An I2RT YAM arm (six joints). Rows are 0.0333 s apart.
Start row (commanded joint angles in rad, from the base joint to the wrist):
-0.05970 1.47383 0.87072 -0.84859 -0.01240 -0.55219
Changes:
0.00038 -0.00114 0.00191 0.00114 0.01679 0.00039
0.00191 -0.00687 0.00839 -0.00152 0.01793 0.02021
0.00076 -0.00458 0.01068 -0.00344 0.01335 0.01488
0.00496 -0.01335 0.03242 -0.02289 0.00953 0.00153
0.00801 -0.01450 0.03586 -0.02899 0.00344 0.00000
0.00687 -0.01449 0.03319 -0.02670 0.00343 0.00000
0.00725 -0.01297 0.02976 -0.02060 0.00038 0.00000
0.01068 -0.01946 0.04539 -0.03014 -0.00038 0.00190
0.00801 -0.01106 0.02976 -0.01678 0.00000 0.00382
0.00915 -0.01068 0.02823 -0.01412 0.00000 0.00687
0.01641 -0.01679 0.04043 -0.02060 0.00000 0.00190
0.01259 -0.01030 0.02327 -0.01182 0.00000 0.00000
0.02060 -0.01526 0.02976 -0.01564 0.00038 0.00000
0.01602 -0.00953 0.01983 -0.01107 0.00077 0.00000
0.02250 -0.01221 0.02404 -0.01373 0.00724 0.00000
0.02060 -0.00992 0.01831 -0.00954 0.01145 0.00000
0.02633 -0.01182 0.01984 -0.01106 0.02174 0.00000
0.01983 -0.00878 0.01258 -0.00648 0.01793 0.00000
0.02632 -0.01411 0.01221 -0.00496 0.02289 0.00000
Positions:
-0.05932 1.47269 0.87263 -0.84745 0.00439 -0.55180
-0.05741 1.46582 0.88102 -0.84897 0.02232 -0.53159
-0.05665 1.46124 0.89170 -0.85241 0.03567 -0.51671
-0.05169 1.44789 0.92412 -0.87530 0.04520 -0.51518
-0.04368 1.43339 0.95998 -0.90429 0.04864 -0.51518
-0.03681 1.41890 0.99317 -0.93099 0.05207 -0.51518
-0.02956 1.40593 1.02293 -0.95159 0.05245 -0.51518
-0.01888 1.38647 1.06832 -0.98173 0.05207 -0.51328
-0.01087 1.37541 1.09808 -0.99851 0.05207 -0.50946
-0.00172 1.36473 1.12631 -1.01263 0.05207 -0.50259
0.01469 1.34794 1.16674 -1.03323 0.05207 -0.50069
0.02728 1.33764 1.19001 -1.04505 0.05207 -0.50069
0.04788 1.32238 1.21977 -1.06069 0.05245 -0.50069
0.06390 1.31285 1.23960 -1.07176 0.05322 -0.50069
0.08640 1.30064 1.26364 -1.08549 0.06046 -0.50069
0.10700 1.29072 1.28195 -1.09503 0.07191 -0.50069
0.13333 1.27890 1.30179 -1.10609 0.09365 -0.50069
0.15316 1.27012 1.31437 -1.11257 0.11158 -0.50069
0.17948 1.25601 1.32658 -1.11753 0.13447 -0.50069

